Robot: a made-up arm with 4 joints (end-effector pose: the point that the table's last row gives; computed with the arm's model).
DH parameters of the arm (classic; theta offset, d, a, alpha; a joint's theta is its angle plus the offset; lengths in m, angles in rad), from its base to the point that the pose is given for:
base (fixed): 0 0.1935 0 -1.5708
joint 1: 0 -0.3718 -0.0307 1.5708
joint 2: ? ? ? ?
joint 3: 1.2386 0 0.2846 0
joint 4: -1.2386 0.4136 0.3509 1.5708
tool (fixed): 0 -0.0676 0 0
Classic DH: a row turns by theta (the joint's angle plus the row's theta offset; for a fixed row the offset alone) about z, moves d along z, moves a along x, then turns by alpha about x.
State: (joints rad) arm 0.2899 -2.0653 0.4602 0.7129
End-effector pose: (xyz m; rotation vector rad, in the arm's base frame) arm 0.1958 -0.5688 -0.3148 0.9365 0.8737 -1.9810
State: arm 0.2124 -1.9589 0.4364 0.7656
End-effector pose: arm 0.2537 -0.5259 -0.3050 0.9864 0.9063 -1.8281
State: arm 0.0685 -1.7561 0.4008 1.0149
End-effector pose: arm 0.3574 -0.3807 -0.2722 1.1759 1.0574 -1.4733
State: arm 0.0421 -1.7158 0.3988 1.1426
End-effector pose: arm 0.3761 -0.3201 -0.2585 1.2690 1.1458 -1.3632
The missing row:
joint 2: 0 0.2009 -0.0364 -1.5708
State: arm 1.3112 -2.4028 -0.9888 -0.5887
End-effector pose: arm 0.4715 -0.8827 0.2953 -2.3873 -0.1237 -0.3035
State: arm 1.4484 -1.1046 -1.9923 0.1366
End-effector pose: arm 0.7947 -0.3086 -0.1123 -1.1079 -0.3648 0.0902
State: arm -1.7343 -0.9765 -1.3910 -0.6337
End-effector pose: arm -0.6459 -0.2660 0.4893 0.1831 2.2694 1.2519
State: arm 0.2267 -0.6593 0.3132 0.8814
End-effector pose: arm 0.1462 -0.0664 -0.2865 0.3333 1.3658 -0.6341
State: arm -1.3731 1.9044 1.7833 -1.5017
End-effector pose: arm -0.0871 -0.5079 -0.2187 -1.4531 -0.7293 1.3361
